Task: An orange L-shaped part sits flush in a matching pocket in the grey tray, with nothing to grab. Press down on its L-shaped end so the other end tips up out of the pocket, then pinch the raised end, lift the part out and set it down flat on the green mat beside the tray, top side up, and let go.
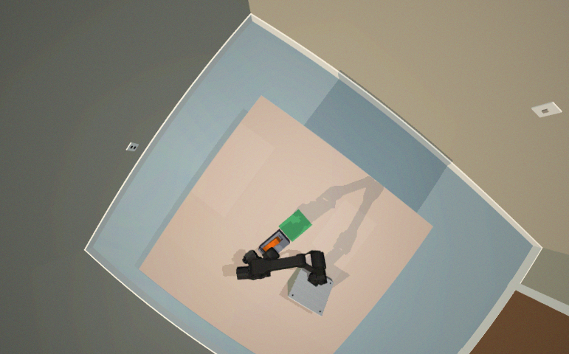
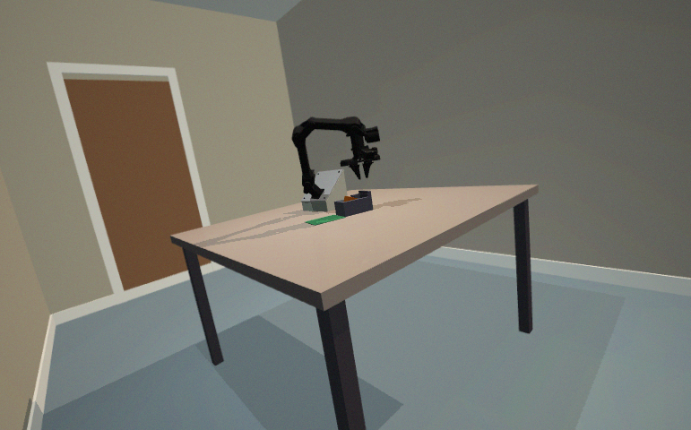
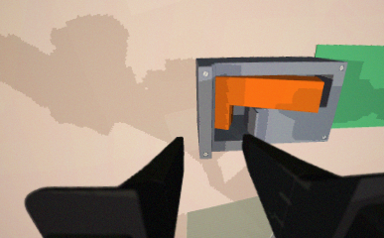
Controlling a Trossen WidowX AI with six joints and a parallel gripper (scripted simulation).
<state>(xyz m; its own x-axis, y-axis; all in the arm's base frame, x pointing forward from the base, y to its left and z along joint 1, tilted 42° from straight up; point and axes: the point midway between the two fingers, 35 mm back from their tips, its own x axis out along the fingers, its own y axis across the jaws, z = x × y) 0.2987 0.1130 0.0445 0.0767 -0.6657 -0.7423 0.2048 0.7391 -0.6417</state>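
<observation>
Right now the orange L-shaped part is 2 cm behind my gripper tip, 5 cm to the right of it and 10 cm below it. From my gripper tip the other things lie so: green mat 5 cm behind, 22 cm to the right, 16 cm below.
</observation>
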